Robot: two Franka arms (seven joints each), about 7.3 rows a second.
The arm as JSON. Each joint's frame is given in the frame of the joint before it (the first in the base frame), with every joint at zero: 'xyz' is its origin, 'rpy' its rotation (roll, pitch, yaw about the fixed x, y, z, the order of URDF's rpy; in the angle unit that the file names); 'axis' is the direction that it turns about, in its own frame. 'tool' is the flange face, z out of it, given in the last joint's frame.
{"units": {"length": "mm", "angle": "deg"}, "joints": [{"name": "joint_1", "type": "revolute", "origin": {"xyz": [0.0, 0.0, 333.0], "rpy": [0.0, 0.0, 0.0]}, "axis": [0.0, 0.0, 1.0]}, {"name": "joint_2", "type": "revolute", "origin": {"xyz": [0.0, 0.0, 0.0], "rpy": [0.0, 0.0, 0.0]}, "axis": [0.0, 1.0, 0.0]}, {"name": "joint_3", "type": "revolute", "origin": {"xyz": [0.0, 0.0, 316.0], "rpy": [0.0, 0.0, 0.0]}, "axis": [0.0, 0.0, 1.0]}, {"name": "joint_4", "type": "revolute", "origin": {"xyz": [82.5, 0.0, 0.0], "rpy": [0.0, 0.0, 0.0]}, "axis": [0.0, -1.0, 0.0]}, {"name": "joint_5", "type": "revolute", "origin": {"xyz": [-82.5, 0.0, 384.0], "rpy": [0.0, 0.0, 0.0]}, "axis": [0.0, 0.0, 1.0]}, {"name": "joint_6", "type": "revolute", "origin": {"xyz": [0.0, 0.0, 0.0], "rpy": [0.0, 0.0, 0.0]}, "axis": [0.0, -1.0, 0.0]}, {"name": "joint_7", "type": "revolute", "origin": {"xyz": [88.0, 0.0, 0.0], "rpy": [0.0, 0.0, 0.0]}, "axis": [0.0, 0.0, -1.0]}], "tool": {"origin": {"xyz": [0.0, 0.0, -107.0], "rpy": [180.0, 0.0, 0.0]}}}
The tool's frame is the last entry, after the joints.
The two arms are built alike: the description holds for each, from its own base.
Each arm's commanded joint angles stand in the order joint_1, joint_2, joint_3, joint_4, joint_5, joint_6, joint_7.
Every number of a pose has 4 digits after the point.
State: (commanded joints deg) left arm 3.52 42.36 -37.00 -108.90 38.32 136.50 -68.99; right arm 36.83 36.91 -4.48 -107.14 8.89 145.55 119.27
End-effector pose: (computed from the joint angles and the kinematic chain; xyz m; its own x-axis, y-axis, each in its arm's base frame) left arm 0.5248 -0.3251 0.1681 0.9747 0.2233 -0.0055 0.2230 -0.9742 -0.0345; right arm 0.5395 0.3423 0.1702 -0.0565 -0.9970 -0.0524 -0.9984 0.0567 -0.0025
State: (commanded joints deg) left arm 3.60 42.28 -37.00 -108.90 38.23 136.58 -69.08; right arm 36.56 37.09 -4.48 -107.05 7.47 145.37 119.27
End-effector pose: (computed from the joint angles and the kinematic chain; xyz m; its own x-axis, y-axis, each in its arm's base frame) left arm 0.5256 -0.3245 0.1689 0.9738 0.2273 -0.0045 0.2270 -0.9733 -0.0326; right arm 0.5407 0.3399 0.1685 -0.0409 -0.9985 -0.0374 -0.9991 0.0411 -0.0064
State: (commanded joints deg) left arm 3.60 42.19 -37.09 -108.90 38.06 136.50 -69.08; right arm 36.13 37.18 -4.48 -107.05 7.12 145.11 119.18
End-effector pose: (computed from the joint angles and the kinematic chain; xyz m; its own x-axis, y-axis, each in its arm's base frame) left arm 0.5253 -0.3251 0.1699 0.9736 0.2283 -0.0055 0.2280 -0.9731 -0.0319; right arm 0.5426 0.3355 0.1671 -0.0419 -0.9986 -0.0312 -0.9991 0.0420 -0.0031
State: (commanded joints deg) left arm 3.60 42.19 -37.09 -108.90 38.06 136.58 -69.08; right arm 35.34 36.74 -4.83 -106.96 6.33 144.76 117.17
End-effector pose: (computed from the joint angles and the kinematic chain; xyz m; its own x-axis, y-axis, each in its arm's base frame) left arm 0.5254 -0.3252 0.1700 0.9736 0.2283 -0.0050 0.2281 -0.9732 -0.0306; right arm 0.5500 0.3258 0.1722 -0.0139 -0.9996 -0.0235 -0.9998 0.0142 -0.0124
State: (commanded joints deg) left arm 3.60 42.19 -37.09 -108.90 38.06 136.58 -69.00; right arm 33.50 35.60 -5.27 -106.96 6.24 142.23 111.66
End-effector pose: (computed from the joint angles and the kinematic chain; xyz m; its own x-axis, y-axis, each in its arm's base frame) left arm 0.5254 -0.3252 0.1700 0.9739 0.2269 -0.0050 0.2267 -0.9735 -0.0306; right arm 0.5607 0.3037 0.1812 0.0455 -0.9989 -0.0113 -0.9989 -0.0455 0.0067
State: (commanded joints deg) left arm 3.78 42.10 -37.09 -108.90 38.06 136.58 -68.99; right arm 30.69 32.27 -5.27 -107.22 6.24 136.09 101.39
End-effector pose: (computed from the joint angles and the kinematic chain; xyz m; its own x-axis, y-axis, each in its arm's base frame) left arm 0.5267 -0.3236 0.1708 0.9732 0.2298 -0.0035 0.2296 -0.9728 -0.0303; right arm 0.5695 0.2750 0.2071 0.1758 -0.9844 -0.0104 -0.9826 -0.1761 0.0595
